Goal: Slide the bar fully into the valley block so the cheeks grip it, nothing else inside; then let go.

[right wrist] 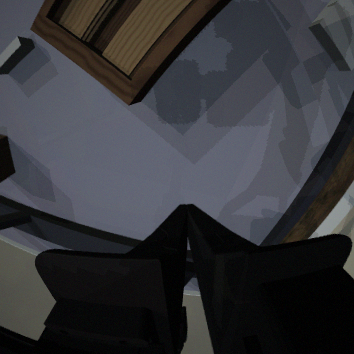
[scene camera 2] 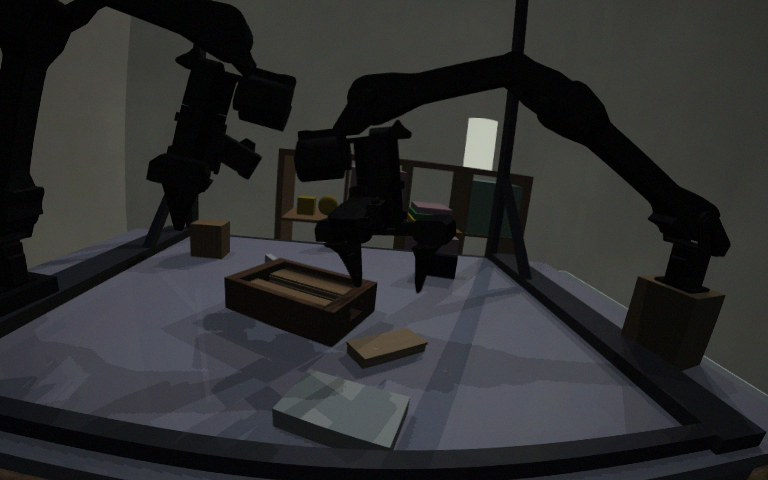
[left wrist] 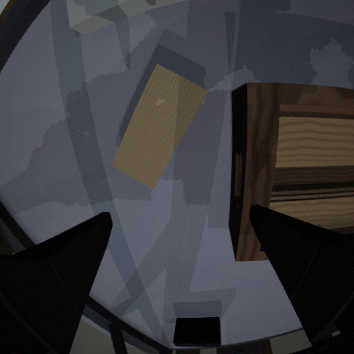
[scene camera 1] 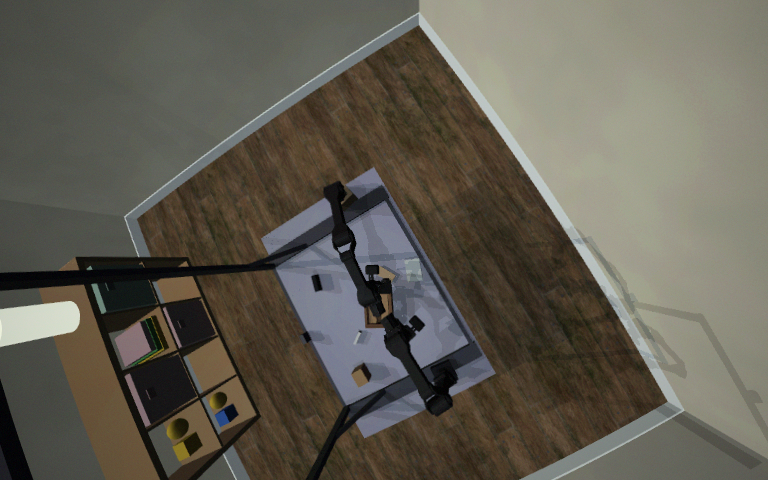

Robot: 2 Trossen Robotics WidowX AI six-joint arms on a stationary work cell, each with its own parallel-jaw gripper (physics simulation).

My left gripper is open, with nothing in its grasp. Also in view: a tan wooden bar. My right gripper is shut, holding nothing. A pale grey block rests on the table. A black block rests on the table. A wooden cube sits on the table.
